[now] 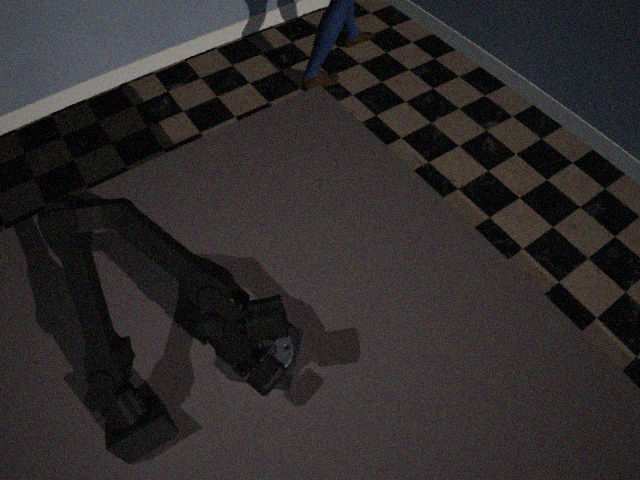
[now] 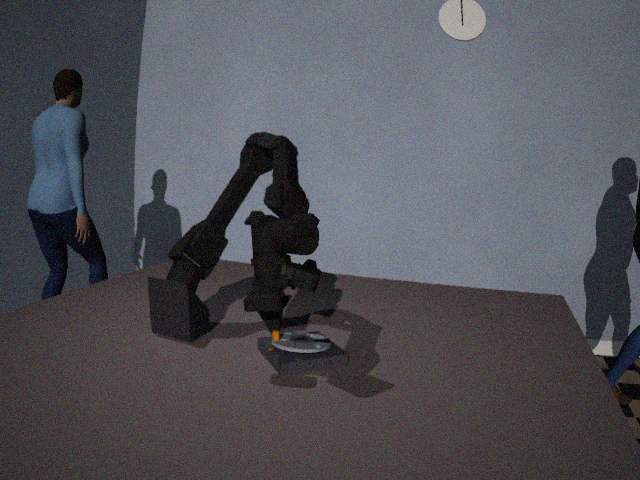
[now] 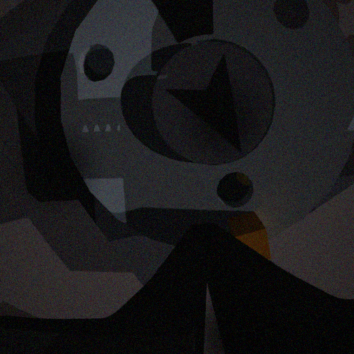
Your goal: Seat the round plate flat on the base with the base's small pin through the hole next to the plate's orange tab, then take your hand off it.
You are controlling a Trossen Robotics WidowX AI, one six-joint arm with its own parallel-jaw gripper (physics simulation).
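Where they show: gripper, between the fingertips: (image 1: 247, 365) (image 2: 276, 336); arm's base, origin of its link: (image 1: 131, 421) (image 2: 176, 292).
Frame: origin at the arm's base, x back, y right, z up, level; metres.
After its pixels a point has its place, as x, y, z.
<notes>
The round grey plate (image 1: 284, 356) @(-0.296, 0.002, -0.047) (image 2: 302, 350) @(-0.296, 0.018, -0.048) (image 3: 310, 125) lies over the dark square base (image 2: 310, 365) @(-0.312, 0.017, -0.074) (image 3: 125, 247). Whether it is fully flat is unclear. Its orange tab (image 2: 275, 335) @(-0.234, 0.001, -0.039) (image 3: 256, 243) stands up at the rim. The hole (image 3: 235, 190) next to the tab looks dark, with a bit of orange at its upper right. I cannot make out the small pin. A round boss (image 3: 182, 107) shows in the plate's large centre opening, with a dark gap at its left. My gripper (image 2: 276, 329) @(-0.225, -0.016, -0.049) (image 3: 202, 234) is shut and empty, its tips close beside the tab; its fingers partly hide the rim.
A small orange mark (image 2: 271, 349) @(-0.234, 0.015, -0.062) shows on the base beside the tab. The arm and its shadows lie over the brown table (image 1: 413, 361) @(-0.522, 0.125, -0.086) (image 2: 155, 413) @(-0.195, 0.280, -0.086). People stand beyond the table, and a checkered floor (image 1: 496, 191) surrounds it. The lighting is dim.
</notes>
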